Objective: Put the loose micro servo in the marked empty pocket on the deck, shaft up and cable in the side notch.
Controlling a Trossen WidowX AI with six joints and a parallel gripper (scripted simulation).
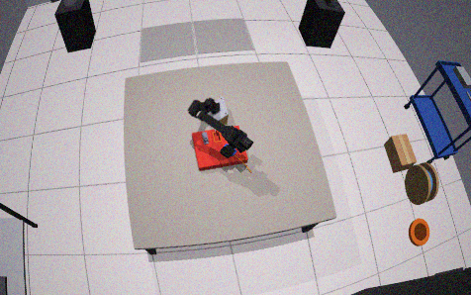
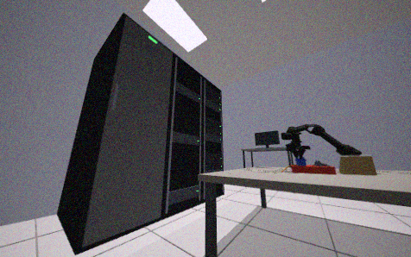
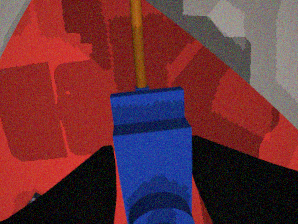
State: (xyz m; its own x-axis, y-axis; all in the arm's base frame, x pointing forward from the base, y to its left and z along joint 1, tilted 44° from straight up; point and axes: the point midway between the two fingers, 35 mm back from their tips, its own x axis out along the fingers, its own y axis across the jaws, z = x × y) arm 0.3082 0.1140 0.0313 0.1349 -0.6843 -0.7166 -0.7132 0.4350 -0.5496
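Now: gripper tip 20 mm past the red deck, 60 mm to the left of it and 70 mm above it.
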